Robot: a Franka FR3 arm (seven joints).
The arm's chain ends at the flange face. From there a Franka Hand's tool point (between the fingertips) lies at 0.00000 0.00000 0.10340 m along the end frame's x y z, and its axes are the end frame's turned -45 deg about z.
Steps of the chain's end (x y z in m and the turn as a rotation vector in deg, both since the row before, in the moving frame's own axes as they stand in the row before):
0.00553, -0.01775, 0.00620, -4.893, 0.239, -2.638
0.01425, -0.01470, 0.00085, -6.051, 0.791, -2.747
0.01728, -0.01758, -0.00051, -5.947, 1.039, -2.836
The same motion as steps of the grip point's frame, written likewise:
0.01068, -0.00197, 0.00582, -3.629, -3.291, -2.638
0.01398, 0.00855, 0.00026, -4.838, -3.719, -2.747
0.01862, 0.00884, -0.00108, -4.940, -3.470, -2.836

